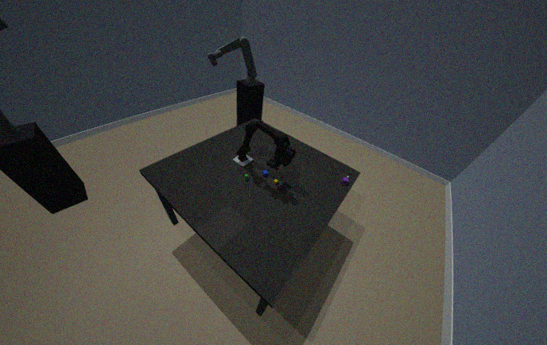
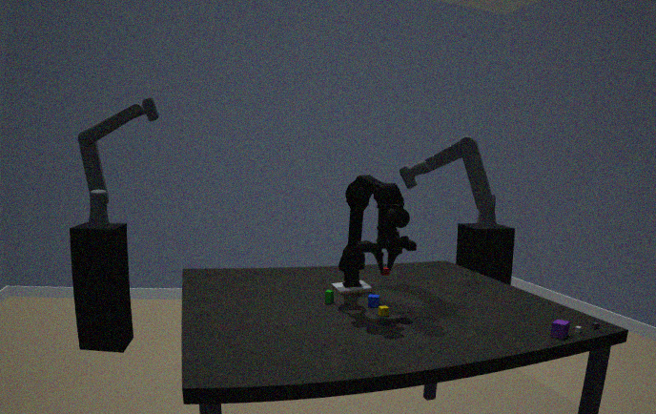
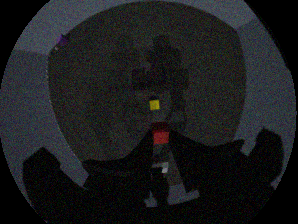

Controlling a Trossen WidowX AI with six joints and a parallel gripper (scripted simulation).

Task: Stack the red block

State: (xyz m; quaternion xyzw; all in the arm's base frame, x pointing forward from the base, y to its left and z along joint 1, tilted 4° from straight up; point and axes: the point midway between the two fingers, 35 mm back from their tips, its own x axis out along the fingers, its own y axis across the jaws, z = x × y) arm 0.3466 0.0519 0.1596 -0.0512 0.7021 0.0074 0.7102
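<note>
My gripper tip is 120 mm above the yellow block and 20 mm short of it. Round my gripper tip: purple block (460 mm to the left, 370 mm ahead, 120 mm below); then blue block (120 mm below, 100 mm behind, 10 mm to the right); then red block (right at my gripper tip).
</note>
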